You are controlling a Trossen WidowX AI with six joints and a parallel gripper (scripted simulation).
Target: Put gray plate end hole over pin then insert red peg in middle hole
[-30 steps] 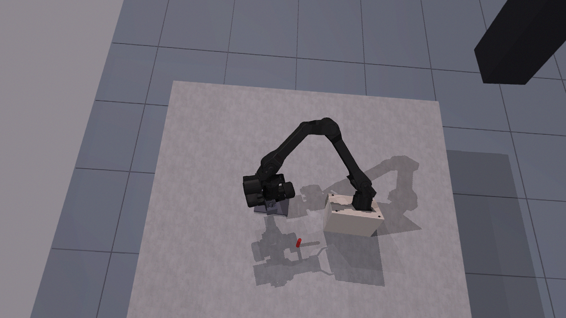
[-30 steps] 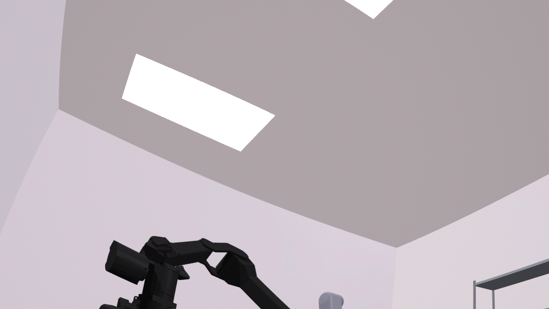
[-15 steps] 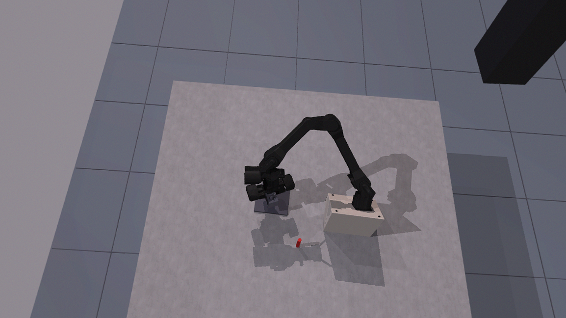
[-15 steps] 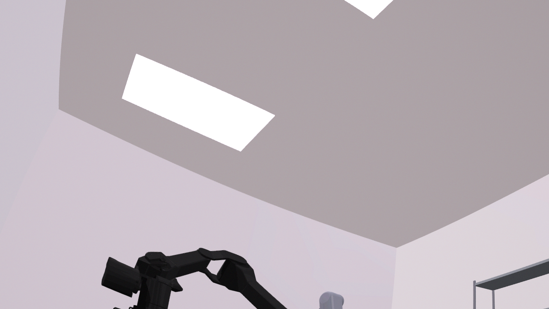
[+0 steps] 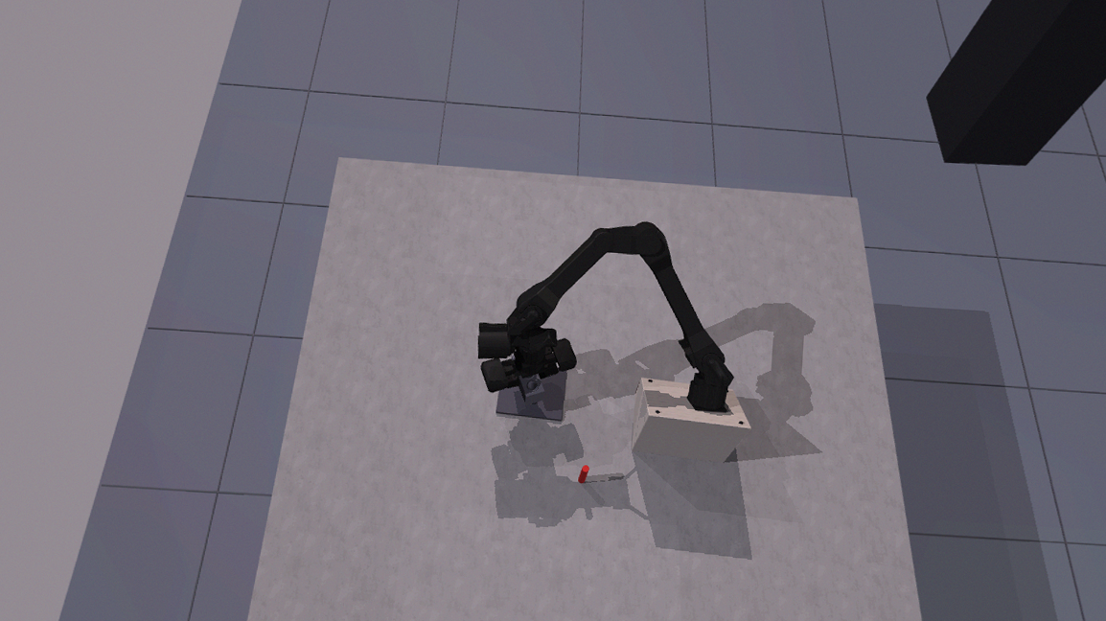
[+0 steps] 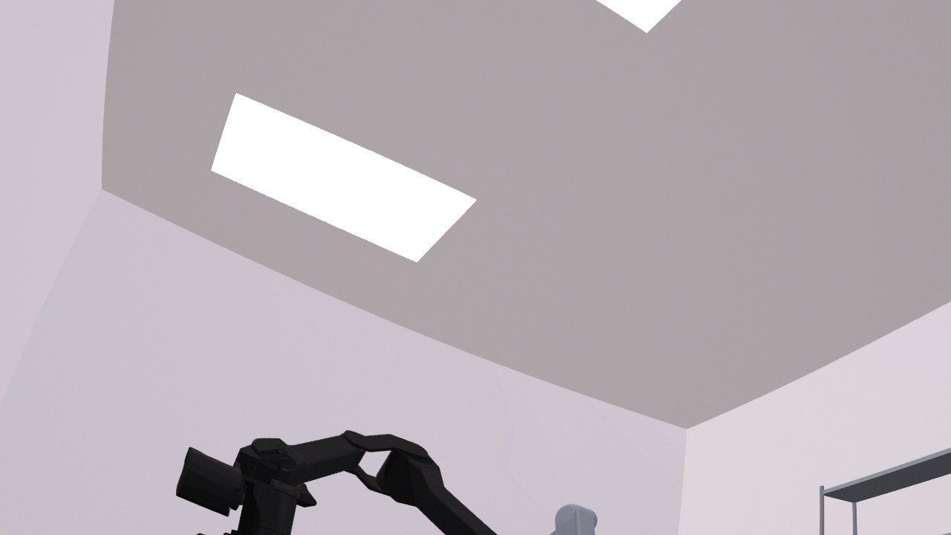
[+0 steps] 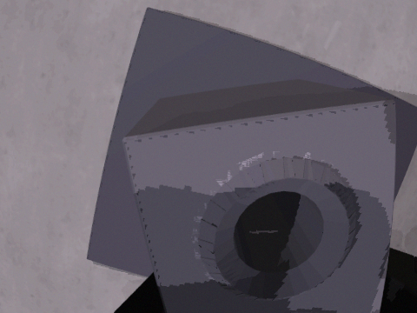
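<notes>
My gripper tip is 12 cm past the red peg, 19 cm to the right of it and 2 cm above it. From my gripper tip the other things lie so: gray plate (3 cm above).
</notes>
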